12 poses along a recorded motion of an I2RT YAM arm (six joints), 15 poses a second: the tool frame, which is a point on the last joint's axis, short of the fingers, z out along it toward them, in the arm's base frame.
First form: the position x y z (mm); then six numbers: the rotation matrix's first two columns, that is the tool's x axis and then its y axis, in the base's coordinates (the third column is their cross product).
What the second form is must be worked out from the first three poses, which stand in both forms.
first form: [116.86, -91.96, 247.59, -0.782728, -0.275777, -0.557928, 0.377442, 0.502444, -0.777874]
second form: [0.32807, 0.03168, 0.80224, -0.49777, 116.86, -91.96, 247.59]
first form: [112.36, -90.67, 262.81, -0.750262, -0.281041, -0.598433, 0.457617, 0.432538, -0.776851]
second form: [0.34870, 0.05724, 0.77115, -0.52958, 112.36, -90.67, 262.81]
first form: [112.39, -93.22, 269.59, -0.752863, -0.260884, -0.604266, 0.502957, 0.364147, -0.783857]
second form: [0.34218, 0.08051, 0.75166, -0.55807, 112.39, -93.22, 269.59]
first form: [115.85, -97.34, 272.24, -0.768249, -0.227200, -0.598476, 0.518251, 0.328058, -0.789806]
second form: [0.32616, 0.09744, 0.74676, -0.57138, 115.85, -97.34, 272.24]
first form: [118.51, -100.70, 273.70, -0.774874, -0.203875, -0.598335, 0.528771, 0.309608, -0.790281]
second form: [0.31727, 0.10911, 0.74441, -0.57731, 118.51, -100.70, 273.70]
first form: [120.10, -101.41, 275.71, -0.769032, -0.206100, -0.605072, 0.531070, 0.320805, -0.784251]
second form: [0.32191, 0.10888, 0.74617, -0.57249, 120.10, -101.41, 275.71]
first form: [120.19, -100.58, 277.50, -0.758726, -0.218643, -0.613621, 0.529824, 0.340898, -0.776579]
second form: [0.33142, 0.10390, 0.74874, -0.56458, 120.19, -100.58, 277.50]
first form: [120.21, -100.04, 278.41, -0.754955, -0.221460, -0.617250, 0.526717, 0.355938, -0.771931]
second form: [0.33500, 0.10146, 0.75216, -0.55833, 120.21, -100.04, 278.41]
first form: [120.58, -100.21, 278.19, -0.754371, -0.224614, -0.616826, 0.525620, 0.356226, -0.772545]
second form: [0.33585, 0.10009, 0.75187, -0.55845, 120.58, -100.21, 278.19]
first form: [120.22, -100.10, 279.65, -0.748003, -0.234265, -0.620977, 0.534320, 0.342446, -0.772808]
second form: [0.34039, 0.10066, 0.74522, -0.56449, 120.22, -100.10, 279.65]
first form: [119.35, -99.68, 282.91, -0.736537, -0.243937, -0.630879, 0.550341, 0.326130, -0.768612]
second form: [0.34772, 0.10403, 0.73631, -0.57106, 119.35, -99.68, 282.91]
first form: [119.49, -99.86, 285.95, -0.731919, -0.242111, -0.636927, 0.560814, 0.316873, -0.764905]
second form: [0.34957, 0.10880, 0.73228, -0.57422, 119.49, -99.86, 285.95]
